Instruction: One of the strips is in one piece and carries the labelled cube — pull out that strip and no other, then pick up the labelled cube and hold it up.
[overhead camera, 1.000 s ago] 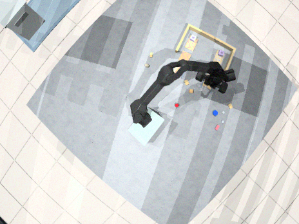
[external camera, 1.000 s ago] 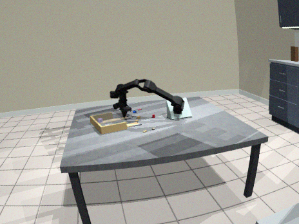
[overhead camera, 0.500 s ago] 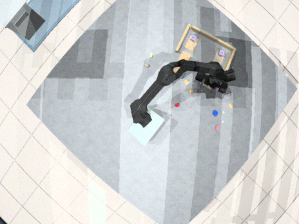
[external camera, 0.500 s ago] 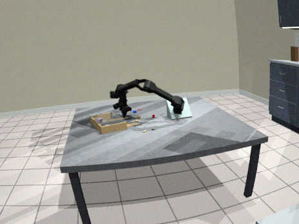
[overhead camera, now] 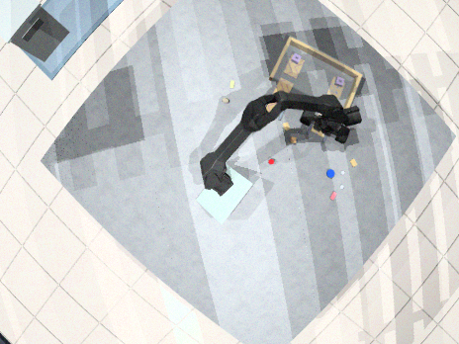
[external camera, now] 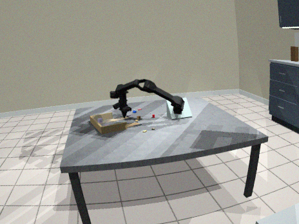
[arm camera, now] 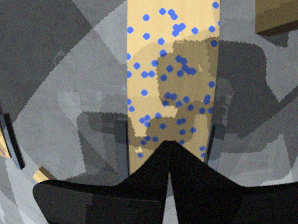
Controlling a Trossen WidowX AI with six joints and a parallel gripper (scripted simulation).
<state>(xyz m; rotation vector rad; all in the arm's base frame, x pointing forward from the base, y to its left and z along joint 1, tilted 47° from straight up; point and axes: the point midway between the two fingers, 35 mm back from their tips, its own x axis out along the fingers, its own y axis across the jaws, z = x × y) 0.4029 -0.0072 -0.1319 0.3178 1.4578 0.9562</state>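
My gripper tip is now 150 mm to the left of the blue disc and 90 mm past it. Also, from my gripper tip: red dot: 230 mm behind, 40 mm to the left.
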